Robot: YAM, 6 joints.
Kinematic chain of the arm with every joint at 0, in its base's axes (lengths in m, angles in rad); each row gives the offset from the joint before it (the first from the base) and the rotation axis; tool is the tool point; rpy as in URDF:
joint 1: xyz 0 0 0.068 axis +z
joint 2: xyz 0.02 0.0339 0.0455 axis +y
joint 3: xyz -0.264 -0.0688 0 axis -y
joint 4: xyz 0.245 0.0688 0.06 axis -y
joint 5: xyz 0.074 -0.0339 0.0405 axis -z
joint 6: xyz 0.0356 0 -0.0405 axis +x
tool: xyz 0 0 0 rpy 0 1.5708 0
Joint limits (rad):
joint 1: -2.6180..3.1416
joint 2: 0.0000..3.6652
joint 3: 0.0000..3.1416
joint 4: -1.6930..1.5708
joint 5: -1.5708..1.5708
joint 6: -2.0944..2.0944
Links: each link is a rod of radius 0.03 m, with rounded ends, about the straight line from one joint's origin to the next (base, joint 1, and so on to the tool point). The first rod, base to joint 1, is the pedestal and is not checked.
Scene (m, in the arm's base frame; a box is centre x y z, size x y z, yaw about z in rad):
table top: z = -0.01
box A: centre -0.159 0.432 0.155 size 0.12 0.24 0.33 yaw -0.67
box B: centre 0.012 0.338 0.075 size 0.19 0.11 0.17 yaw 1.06
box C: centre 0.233 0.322 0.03 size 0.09 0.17 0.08 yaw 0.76
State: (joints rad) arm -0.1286 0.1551 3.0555 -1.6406 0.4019 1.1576
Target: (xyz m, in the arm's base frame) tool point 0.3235 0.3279 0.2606
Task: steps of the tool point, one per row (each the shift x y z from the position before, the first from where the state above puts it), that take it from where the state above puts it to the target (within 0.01 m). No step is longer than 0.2 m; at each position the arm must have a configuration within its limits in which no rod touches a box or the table.
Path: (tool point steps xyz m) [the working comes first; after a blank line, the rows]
Joints at the target: -2.3673 0.1605 3.0572 -1.6278 0.2335 1.1576
Straight joint move there: touches box A, box B.

1: 0.0919 0.0019 0.1537
2: 0.1375 -0.0137 0.1045
3: 0.0121 0.0627 -0.0014
4: 0.0289 0.0587 -0.0016
5: 0.0445 0.0501 -0.0020
6: 0.0576 0.0376 -0.0024
7: 0.0671 0.0216 -0.0027
8: 0.0721 0.0032 -0.0032
9: 0.0775 0.0574 -0.0641
10: 0.0958 0.0221 -0.0811
11: 0.0969 -0.0189 -0.0953

